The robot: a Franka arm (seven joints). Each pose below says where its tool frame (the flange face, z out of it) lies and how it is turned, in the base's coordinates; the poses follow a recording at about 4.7 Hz.
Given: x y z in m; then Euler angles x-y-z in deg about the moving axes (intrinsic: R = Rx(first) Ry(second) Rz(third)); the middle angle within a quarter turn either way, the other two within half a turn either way.
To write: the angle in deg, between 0 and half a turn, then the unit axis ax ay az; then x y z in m. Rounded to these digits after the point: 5 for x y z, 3 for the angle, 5 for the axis.
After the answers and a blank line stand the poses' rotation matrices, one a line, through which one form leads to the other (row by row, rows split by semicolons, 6 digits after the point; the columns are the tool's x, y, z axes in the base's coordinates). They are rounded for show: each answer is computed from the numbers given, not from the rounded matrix.
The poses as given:
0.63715 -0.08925 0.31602 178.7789 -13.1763 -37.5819
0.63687 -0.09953 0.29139 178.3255 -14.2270 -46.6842
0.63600 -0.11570 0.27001 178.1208 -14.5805 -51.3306
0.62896 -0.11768 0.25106 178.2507 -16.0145 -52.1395
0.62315 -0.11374 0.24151 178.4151 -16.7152 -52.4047
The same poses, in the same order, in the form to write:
176.913 -0.94113 -0.31893 0.11206 0.63715 -0.08925 0.31602
175.903 -0.91229 -0.39172 0.11951 0.63687 -0.09953 0.29139
175.382 -0.89556 -0.42803 0.12150 0.63600 -0.11570 0.27001
174.540 -0.89134 -0.43371 0.13190 0.62896 -0.11768 0.25106
174.051 -0.88971 -0.43560 0.13663 0.62315 -0.11374 0.24151

0.771619 0.593838 -0.227948; 0.605907 -0.795265 -0.020750; -0.193601 -0.122105 -0.973452
0.664979 0.705268 -0.245764; 0.722346 -0.690951 -0.028325; -0.189788 -0.158691 -0.968916
0.604703 0.755620 -0.251740; 0.775186 -0.630935 -0.031736; -0.182812 -0.175954 -0.967274
0.589923 0.758868 -0.275881; 0.783971 -0.620104 -0.029342; -0.193341 -0.198973 -0.960744
0.584302 0.758860 -0.287615; 0.787183 -0.616150 -0.026490; -0.197316 -0.210928 -0.957380

